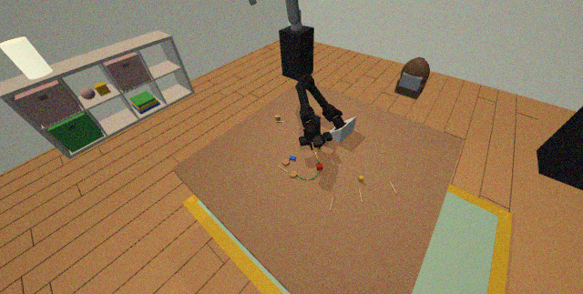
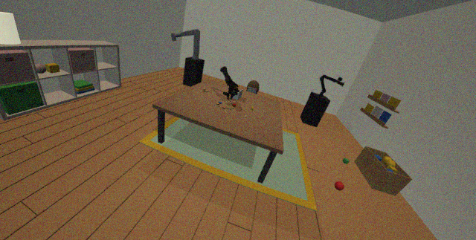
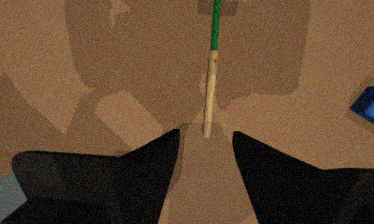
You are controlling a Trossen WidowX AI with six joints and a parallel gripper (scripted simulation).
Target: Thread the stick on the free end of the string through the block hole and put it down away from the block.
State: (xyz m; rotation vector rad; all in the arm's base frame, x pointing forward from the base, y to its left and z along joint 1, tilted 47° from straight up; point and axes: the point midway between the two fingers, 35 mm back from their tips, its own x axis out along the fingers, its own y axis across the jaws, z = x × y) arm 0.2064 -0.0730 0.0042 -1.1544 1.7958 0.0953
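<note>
Now: the thin wooden stick 30 mm to the left of my gripper tip, 30 mm ahead of it and 20 mm below it. Also, from my gripper tip: red block 90 mm to the left, 90 mm ahead, 10 mm below; yellow-topped peg 310 mm to the left, 30 mm ahead, 10 mm below; blue piece 120 mm ahead, 80 mm to the right, 20 mm below.
</note>
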